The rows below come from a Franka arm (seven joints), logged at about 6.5 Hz.
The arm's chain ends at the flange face. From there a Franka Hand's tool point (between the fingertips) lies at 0.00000 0.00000 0.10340 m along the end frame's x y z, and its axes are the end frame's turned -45 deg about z.
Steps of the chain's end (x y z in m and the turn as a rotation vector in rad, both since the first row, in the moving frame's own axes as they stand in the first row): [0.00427 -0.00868 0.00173 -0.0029 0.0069 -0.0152]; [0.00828 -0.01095 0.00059 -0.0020 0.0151 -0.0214]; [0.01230 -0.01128 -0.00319 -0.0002 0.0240 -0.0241]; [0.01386 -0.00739 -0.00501 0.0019 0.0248 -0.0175]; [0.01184 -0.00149 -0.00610 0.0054 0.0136 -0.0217]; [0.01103 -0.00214 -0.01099 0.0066 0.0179 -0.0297]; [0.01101 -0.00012 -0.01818 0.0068 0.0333 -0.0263]
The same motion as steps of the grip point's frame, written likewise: [0.00945 -0.00240 0.00173 -0.0069 0.0028 -0.0152]; [0.01457 -0.00065 0.00058 -0.0121 0.0093 -0.0214]; [0.01843 0.00247 -0.00322 -0.0171 0.0168 -0.0241]; [0.01699 0.00623 -0.00504 -0.0162 0.0189 -0.0175]; [0.01082 0.00790 -0.00611 -0.0058 0.0134 -0.0217]; [0.01112 0.00709 -0.01101 -0.0080 0.0173 -0.0297]; [0.01083 0.00960 -0.01824 -0.0187 0.0284 -0.0263]
